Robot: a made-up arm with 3 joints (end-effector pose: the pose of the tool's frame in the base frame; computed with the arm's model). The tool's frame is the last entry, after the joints.
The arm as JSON. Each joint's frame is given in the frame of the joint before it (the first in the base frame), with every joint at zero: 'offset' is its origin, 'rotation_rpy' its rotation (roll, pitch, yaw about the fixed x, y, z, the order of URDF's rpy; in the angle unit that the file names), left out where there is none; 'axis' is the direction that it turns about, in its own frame. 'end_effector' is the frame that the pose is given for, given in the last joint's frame.
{
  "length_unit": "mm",
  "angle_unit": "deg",
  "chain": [
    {
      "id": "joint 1",
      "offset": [
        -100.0,
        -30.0,
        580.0
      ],
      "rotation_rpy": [
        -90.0,
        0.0,
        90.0
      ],
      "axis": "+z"
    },
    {
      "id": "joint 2",
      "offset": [
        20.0,
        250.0,
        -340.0
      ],
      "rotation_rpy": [
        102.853,
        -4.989,
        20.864
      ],
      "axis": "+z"
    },
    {
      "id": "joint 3",
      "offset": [
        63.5,
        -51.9,
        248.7
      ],
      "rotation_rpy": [
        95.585,
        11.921,
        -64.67
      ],
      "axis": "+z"
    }
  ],
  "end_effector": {
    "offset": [
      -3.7,
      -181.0,
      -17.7
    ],
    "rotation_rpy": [
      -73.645,
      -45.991,
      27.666
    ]
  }
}
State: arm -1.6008 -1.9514 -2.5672
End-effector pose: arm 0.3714 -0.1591 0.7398 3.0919 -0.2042 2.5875
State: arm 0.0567 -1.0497 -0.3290
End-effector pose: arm 0.2772 0.0789 0.3819 0.0020 -0.2759 -1.3605
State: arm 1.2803 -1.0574 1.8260
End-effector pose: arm 0.5357 -0.0623 0.5568 -1.8104 -0.4266 2.2426
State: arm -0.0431 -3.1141 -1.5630
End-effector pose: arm 0.4160 0.0959 0.5705 -0.2712 0.8083 2.7982
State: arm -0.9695 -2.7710 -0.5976
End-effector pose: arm 0.3552 0.1328 0.5453 -0.4866 0.0950 -3.1245
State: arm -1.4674 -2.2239 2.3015
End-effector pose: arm 0.3271 -0.1778 0.5179 1.7539 -0.9502 -3.0235
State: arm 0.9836 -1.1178 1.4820
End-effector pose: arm 0.5127 -0.1112 0.5414 -2.1977 -0.7782 2.1690
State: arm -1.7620 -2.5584 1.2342
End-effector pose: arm 0.2280 0.0101 0.4520 0.0621 -0.4785 -2.2525
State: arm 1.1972 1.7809 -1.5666
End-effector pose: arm 0.3339 0.0224 0.5780 2.9798 0.6013 -1.3354
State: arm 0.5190 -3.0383 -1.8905
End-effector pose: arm 0.4064 0.1170 0.5407 0.3168 1.0011 -2.8003
